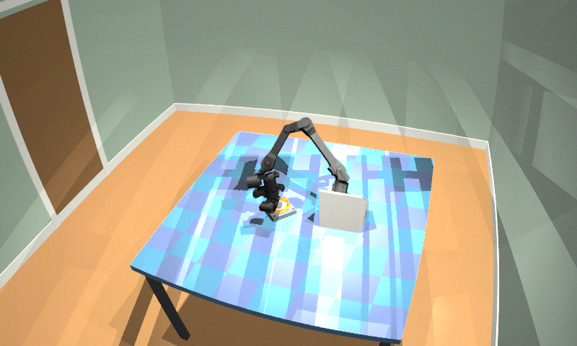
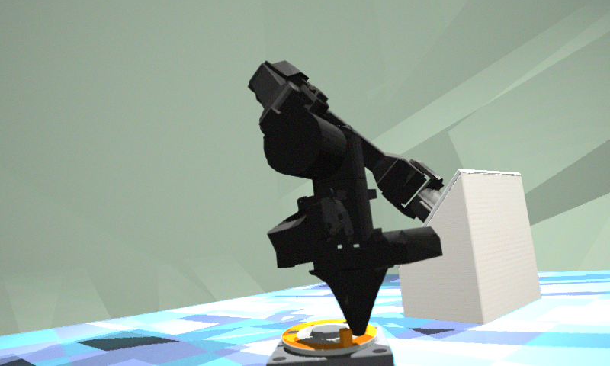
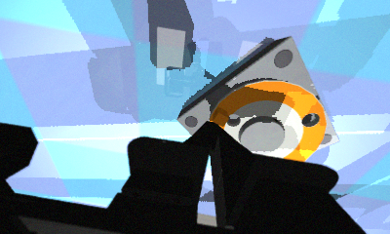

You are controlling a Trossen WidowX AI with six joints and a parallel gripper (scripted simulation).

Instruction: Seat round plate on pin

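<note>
Now: the round plate 30 mm to the right of my gripper tip and 10 mm ahead of it. From my gripper tip the other things lie so: base (50 mm to the right, 20 mm below).
</note>
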